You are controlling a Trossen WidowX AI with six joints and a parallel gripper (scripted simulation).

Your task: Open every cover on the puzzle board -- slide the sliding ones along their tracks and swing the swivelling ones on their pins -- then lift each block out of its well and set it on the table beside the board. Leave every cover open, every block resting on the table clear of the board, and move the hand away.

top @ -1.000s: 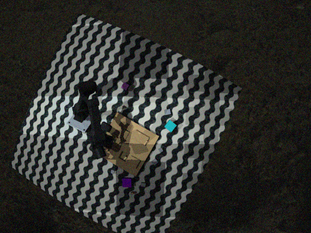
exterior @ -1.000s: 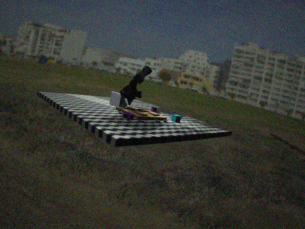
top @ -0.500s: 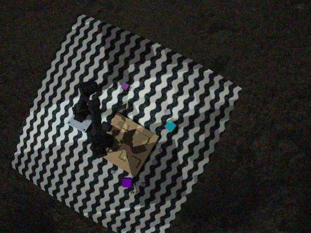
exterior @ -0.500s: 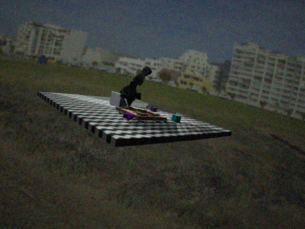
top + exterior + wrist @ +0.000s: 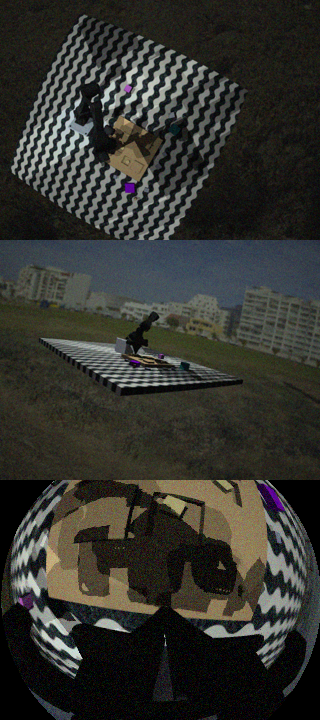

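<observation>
My gripper tip is 130 mm short of the tan puzzle board, 10 mm to the right of it and 10 mm above it. From my gripper tip the other things lie so: grey bit (300 mm ahead, 280 mm to the left, 20 mm below); then teal block (340 mm ahead, 210 mm to the left, 10 mm below); then purple block (230 mm ahead, 230 mm to the right, 20 mm below).
</observation>
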